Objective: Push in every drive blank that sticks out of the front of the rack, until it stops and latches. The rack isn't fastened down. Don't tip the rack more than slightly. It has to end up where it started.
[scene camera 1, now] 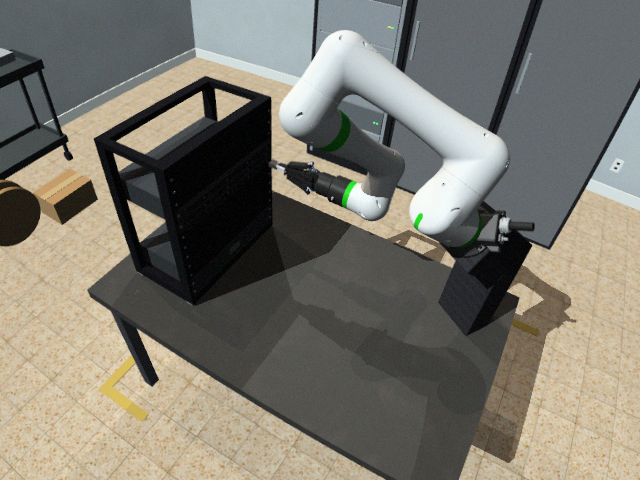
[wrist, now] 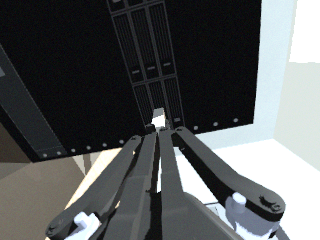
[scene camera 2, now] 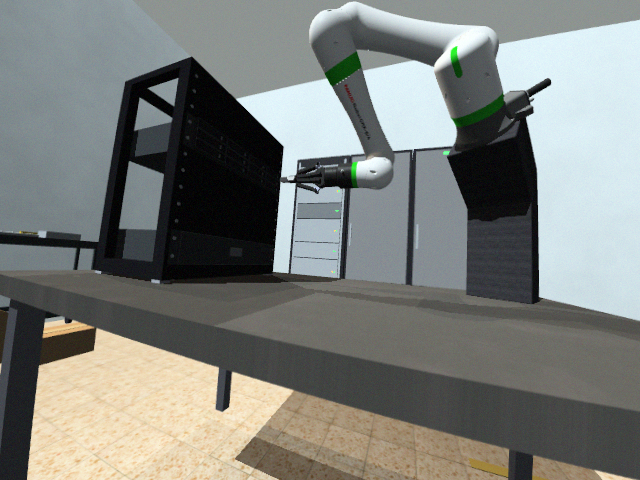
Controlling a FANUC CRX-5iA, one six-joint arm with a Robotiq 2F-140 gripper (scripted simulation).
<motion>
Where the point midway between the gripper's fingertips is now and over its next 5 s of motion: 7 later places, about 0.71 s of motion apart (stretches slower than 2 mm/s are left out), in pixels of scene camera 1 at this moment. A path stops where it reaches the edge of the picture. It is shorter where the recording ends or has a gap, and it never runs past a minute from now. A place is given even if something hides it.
The gripper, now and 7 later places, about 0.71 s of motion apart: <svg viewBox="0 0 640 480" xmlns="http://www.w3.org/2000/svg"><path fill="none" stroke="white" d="M270 162L267 161L265 160L263 160L261 159L263 159L280 166L277 159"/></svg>
</motion>
